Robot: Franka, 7 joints.
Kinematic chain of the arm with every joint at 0, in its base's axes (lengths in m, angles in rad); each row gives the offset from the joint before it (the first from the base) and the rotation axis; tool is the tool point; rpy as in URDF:
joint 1: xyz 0 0 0.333 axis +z
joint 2: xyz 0 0 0 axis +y
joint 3: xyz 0 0 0.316 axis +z
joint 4: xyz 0.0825 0 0 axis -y
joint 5: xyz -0.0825 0 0.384 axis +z
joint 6: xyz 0 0 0 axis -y
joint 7: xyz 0.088 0 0 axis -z
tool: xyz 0 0 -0.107 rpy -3.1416 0 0
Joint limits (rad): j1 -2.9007..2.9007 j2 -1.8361..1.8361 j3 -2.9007..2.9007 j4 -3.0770..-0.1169 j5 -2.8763..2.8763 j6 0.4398..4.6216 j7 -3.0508..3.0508
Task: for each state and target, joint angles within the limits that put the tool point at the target. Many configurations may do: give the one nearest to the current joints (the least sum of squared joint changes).
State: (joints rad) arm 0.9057 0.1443 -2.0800 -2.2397 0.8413 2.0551 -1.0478
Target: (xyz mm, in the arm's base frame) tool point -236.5 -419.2 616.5
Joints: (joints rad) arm 0.4658 0.4284 -2.6891 -2.1205 0.8121 2.1407 -1.0478
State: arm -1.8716 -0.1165 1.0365 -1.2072 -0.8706 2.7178 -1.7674
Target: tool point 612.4 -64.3 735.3
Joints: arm -1.9039 -0.3891 1.4865 -1.5613 -0.8943 2.7063 -1.7674
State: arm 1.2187 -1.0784 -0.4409 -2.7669 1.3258 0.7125 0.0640
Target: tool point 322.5 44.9 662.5
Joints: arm 1.1129 -0.8013 -0.9447 -2.3190 1.5354 1.0287 0.0640
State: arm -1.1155 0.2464 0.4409 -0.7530 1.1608 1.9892 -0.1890
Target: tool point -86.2 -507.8 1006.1
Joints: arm -1.7959 0.2662 0.0185 -0.6066 1.1660 2.2683 -0.1890
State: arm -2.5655 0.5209 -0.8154 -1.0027 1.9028 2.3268 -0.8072
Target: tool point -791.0 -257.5 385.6
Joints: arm -2.5238 1.0432 -0.6557 -0.8928 1.9169 2.3052 -0.8072
